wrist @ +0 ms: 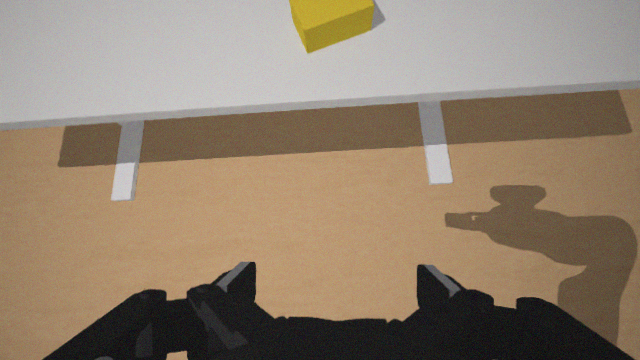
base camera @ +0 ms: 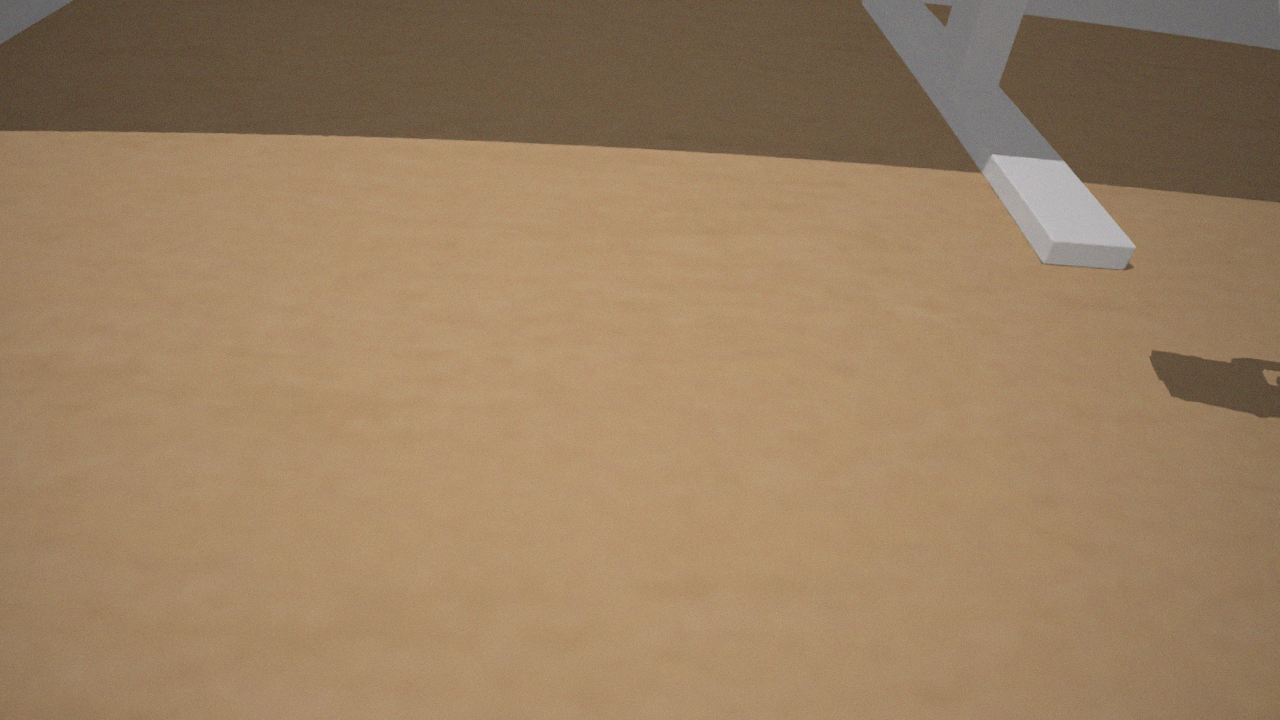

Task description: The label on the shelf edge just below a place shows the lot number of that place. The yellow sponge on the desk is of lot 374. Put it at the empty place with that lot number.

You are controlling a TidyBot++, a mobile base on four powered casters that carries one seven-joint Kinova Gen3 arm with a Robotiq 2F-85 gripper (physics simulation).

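Frame: origin at the arm's base, x down, y left, z ahead, level; metres.
Where they show: gripper, fingertip midpoint: (wrist: 335, 281).
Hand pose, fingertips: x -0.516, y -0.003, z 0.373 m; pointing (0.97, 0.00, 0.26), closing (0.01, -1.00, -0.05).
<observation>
After its pixels a point has its place.
The yellow sponge (wrist: 332, 22) @[z 0.683, x -0.365, y -0.013 m] lies on the white desk (wrist: 150, 60) @[z 0.679, x -0.323, y 0.263 m] at the top of the wrist view, slightly turned, its far part cut off by the view's edge. My gripper (wrist: 335, 281) @[z 0.373, x -0.517, y -0.003 m] is open and empty, over the wooden floor in front of the desk's front edge; the sponge is ahead of it, roughly in line with the gap between the fingers. The shelf and its lot labels do not show in either view.
Two desk feet reach out on the floor past the desk's front edge, a left foot (wrist: 124, 181) and a right foot (wrist: 438, 165). A white desk foot (base camera: 1060, 201) shows at the upper right of the base camera view. The arm's shadow falls on the floor at right.
</observation>
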